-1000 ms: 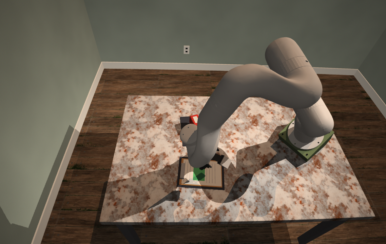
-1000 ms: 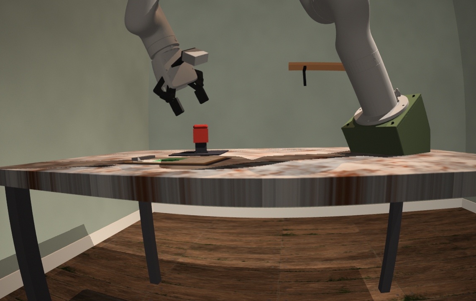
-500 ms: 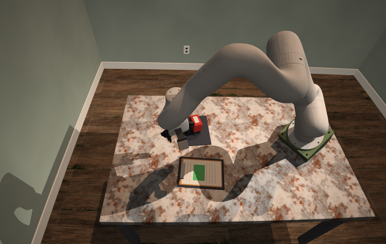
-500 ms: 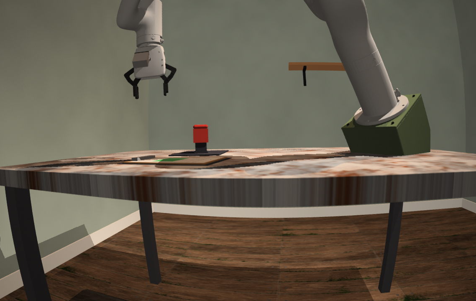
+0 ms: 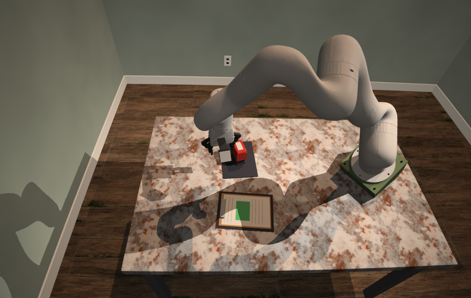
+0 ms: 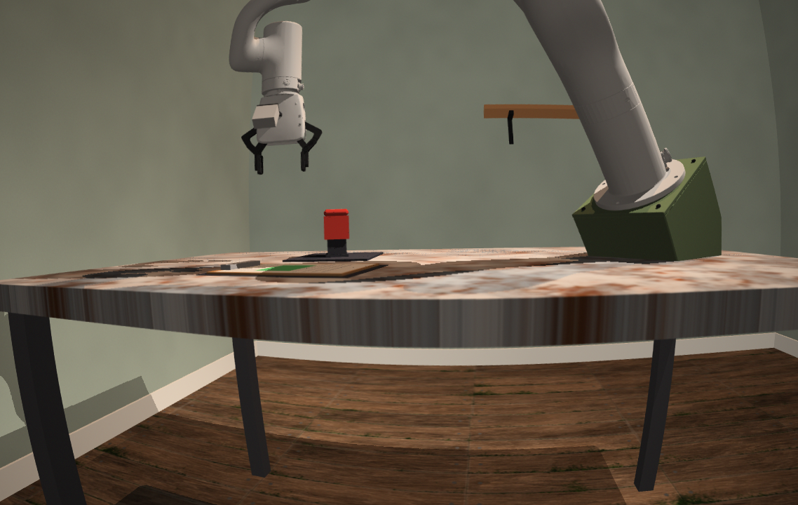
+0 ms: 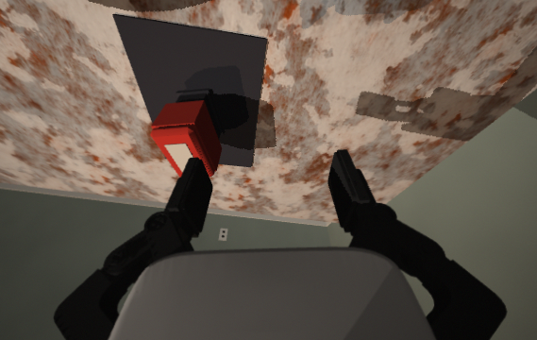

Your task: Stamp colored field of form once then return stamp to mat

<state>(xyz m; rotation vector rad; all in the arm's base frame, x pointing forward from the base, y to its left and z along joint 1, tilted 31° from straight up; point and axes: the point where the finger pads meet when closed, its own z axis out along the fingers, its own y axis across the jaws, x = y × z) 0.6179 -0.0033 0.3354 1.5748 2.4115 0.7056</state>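
Right now the red stamp is 140 mm below my hand, 110 mm to the right of it and 60 mm behind it. From my hand the other things lie so: form 190 mm below, 170 mm to the left, 140 mm behind; then black base 170 mm below, 110 mm to the right, 60 mm behind; then dark mat 190 mm below, 110 mm to the right, 60 mm behind.
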